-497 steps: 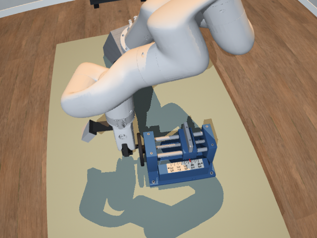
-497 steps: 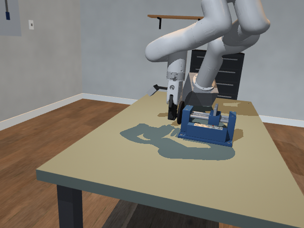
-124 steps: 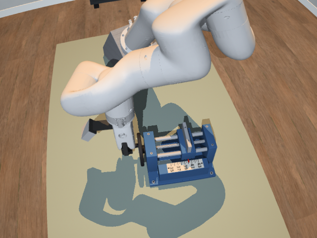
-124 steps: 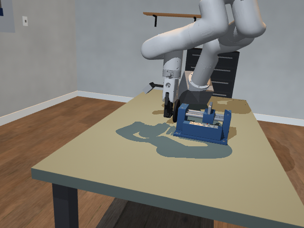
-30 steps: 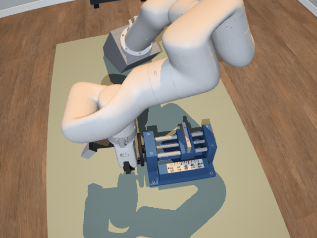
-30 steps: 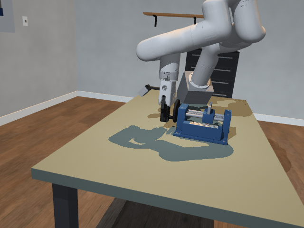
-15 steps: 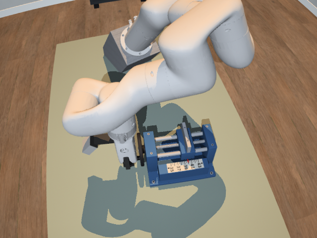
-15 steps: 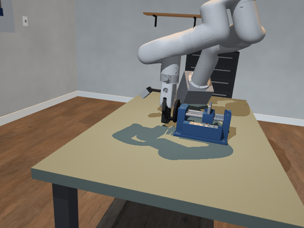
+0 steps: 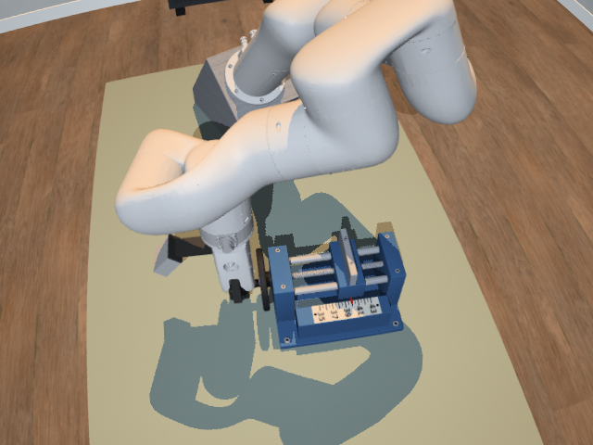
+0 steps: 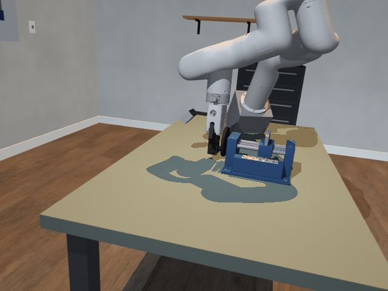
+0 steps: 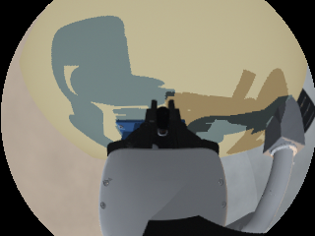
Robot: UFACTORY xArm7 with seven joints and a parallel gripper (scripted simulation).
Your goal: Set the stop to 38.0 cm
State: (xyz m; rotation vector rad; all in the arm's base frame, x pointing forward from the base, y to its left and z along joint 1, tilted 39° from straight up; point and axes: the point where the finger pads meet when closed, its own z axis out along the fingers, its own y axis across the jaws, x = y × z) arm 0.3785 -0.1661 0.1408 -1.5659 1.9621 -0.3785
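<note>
Now: hand 1 cm short of the handwheel, 2 cm to the right of it and 1 cm below it. The rest, counted from my hand: stop plate 5 cm ahead, 16 cm to the left, 5 cm above.
</note>
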